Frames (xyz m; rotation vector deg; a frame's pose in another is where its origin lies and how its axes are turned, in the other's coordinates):
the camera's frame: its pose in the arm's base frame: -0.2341 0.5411 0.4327 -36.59 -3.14 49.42
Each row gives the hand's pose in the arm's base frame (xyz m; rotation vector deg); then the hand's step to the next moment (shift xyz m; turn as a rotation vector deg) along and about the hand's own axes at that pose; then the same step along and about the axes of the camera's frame.
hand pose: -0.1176 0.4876 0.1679 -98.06 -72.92 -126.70
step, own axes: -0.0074 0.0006 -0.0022 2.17 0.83 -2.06
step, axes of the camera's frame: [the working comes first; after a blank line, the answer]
step, axes of the arm's base frame: 0.0014 -0.0048 -0.0059 -1.99 -0.96 2.19

-0.0014 -0.0001 -0.0076 -2.45 -0.28 1.88
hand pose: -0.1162 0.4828 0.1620 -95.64 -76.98 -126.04
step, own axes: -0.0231 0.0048 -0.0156 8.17 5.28 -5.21
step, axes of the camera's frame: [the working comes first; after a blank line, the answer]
step, axes of the arm's base frame: 0.0003 -0.0231 -0.0163 -4.44 -3.24 9.57

-0.0132 -0.0024 -0.0249 -7.24 -3.69 7.47
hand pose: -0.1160 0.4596 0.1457 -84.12 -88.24 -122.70
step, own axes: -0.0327 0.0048 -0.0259 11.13 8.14 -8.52
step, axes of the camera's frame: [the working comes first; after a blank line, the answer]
step, axes of the arm's base frame: 0.0036 -0.0358 -0.0216 -6.39 -5.97 13.64

-0.0190 -0.0079 -0.0366 -11.34 -5.86 9.99
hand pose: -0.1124 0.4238 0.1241 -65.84 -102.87 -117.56
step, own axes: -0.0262 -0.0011 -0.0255 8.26 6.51 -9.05
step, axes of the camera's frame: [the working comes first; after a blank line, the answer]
step, axes of the arm's base frame: 0.0065 -0.0317 -0.0170 -5.62 -7.02 10.56

-0.0152 -0.0104 -0.0316 -10.95 -5.22 6.73
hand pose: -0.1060 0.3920 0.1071 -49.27 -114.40 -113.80
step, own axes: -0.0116 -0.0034 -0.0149 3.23 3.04 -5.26
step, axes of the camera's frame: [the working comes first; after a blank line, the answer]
step, axes of the arm's base frame: 0.0038 -0.0171 -0.0078 -2.38 -4.44 4.69

-0.0083 -0.0066 -0.0160 -5.74 -3.02 2.29
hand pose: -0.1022 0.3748 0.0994 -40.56 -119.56 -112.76
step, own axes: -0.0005 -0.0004 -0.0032 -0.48 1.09 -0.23
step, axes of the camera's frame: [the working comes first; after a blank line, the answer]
step, axes of the arm's base frame: -0.0003 -0.0032 -0.0003 0.88 -0.32 0.78

-0.0025 -0.0012 -0.0017 0.19 -1.18 0.21
